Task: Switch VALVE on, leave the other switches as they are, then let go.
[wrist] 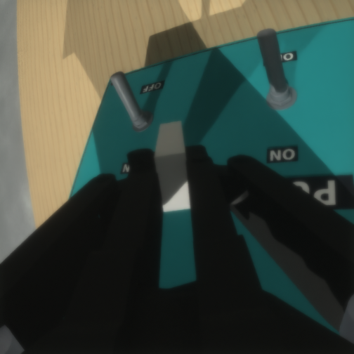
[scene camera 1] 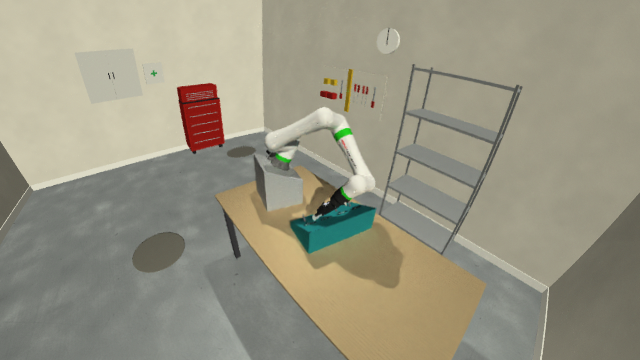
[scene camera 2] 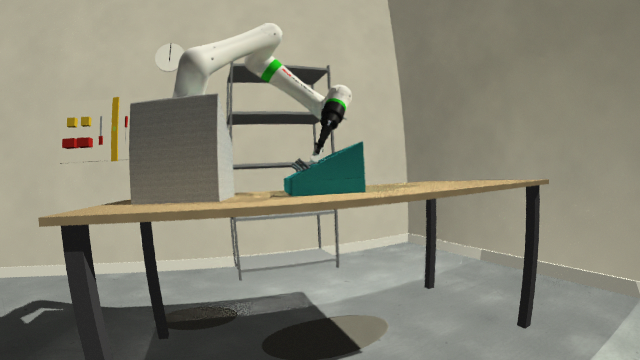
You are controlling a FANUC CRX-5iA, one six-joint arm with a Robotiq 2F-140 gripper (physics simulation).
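Pixels of known places: gripper, fingertip midpoint: (scene camera 1: 313,218) (scene camera 2: 313,161); arm's base, origin of the base link: (scene camera 1: 279,165) (scene camera 2: 181,129).
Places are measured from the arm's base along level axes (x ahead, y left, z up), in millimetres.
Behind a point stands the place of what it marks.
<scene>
A teal switch box (scene camera 1: 345,232) {z -196, x 678, y 24 mm} (scene camera 2: 340,175) {z -199, x 534, y -213 mm} (wrist: 320,85) with a sloping face sits on the table. In the wrist view a grey lever (wrist: 131,102) at the left leans up toward an OFF label (wrist: 152,87). A second lever (wrist: 273,65) at the right leans the same way, partly over its upper label; an ON label (wrist: 282,154) lies below it. The word VALVE cannot be read, so which lever is VALVE cannot be told. My gripper (scene camera 1: 316,217) {z -144, x 490, y -84 mm} (scene camera 2: 316,156) {z -144, x 490, y -84 mm} (wrist: 173,142) is shut and empty, its tips low over the face, right of and below the left lever. The fingers hide part of the face.
The box stands on a wooden table (scene camera 1: 400,310) {z -262, x 1215, y -134 mm} (scene camera 2: 450,186) {z -261, x 963, y -324 mm} beside the grey robot pedestal (scene camera 1: 282,192) {z -120, x 161, y -90 mm} (scene camera 2: 175,150) {z -97, x -9, y -172 mm}. More levers on the box are small or hidden in the scene views. A metal shelf unit (scene camera 1: 397,150) and a red tool cabinet (scene camera 1: 202,120) stand beyond the table.
</scene>
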